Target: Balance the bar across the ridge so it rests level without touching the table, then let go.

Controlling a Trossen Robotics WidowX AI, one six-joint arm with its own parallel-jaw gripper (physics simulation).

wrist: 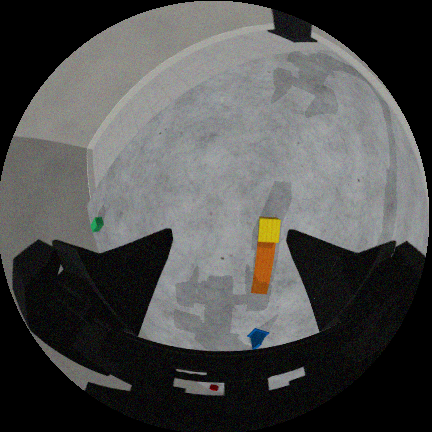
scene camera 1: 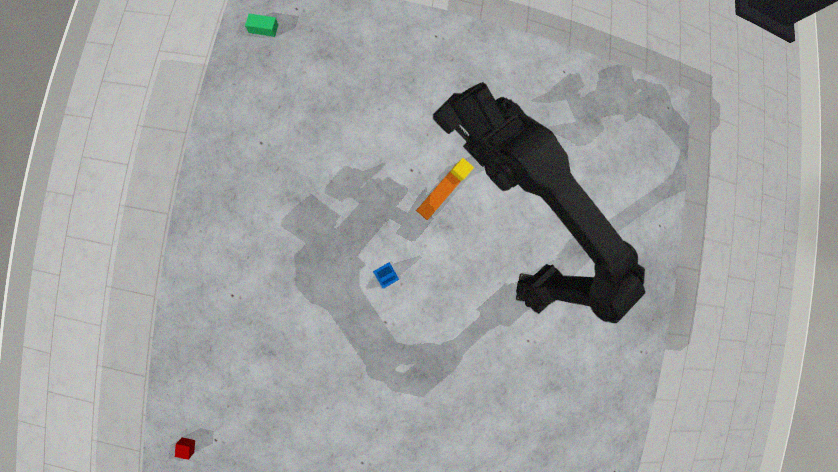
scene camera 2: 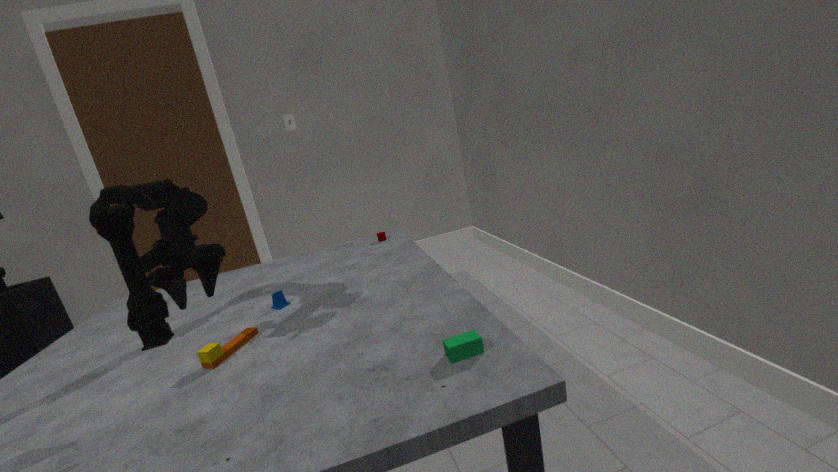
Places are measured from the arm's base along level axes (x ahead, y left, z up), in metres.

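Pixels of known places: gripper, fingertip midpoint: (wrist: 231, 235) (scene camera 1: 468, 137) (scene camera 2: 196, 303); arm's base, link origin: (scene camera 1: 530, 288) (scene camera 2: 158, 342).
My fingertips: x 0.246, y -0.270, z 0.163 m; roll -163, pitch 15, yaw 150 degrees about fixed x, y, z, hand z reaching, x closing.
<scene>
Ahead of a thing's pixels: the offset from my fingertips to its middle.
The orange bar {dx +0.004, dy +0.081, dz -0.141 m} (scene camera 1: 436, 197) (scene camera 2: 239, 341) (wrist: 263, 267) lies flat on the table (scene camera 2: 445, 431), with a yellow block {dx -0.026, dy +0.032, dz -0.132 m} (scene camera 1: 462, 169) (scene camera 2: 209, 352) (wrist: 269, 230) on top of one end. The small blue ridge {dx +0.098, dy +0.292, dz -0.142 m} (scene camera 1: 385, 274) (scene camera 2: 279, 300) (wrist: 257, 337) stands on the table, apart from the bar, beyond its end without the block. My gripper (scene camera 2: 197, 301) (wrist: 231, 235) is open and empty, points down and hangs above the table. In the wrist view the yellow block shows between the fingers, nearer the right one, but well below them. The arm hides the fingertips in scene camera 1.
A green block {dx +0.494, dy -0.230, dz -0.146 m} (scene camera 1: 260, 25) (scene camera 2: 463, 347) (wrist: 97, 224) lies near a table edge, far from the bar. A red cube {dx +0.494, dy +0.770, dz -0.146 m} (scene camera 1: 184, 448) (scene camera 2: 381, 236) (wrist: 214, 387) sits at the opposite side. A black box-like object (scene camera 1: 785, 17) (scene camera 2: 29, 322) stands off the table.
</scene>
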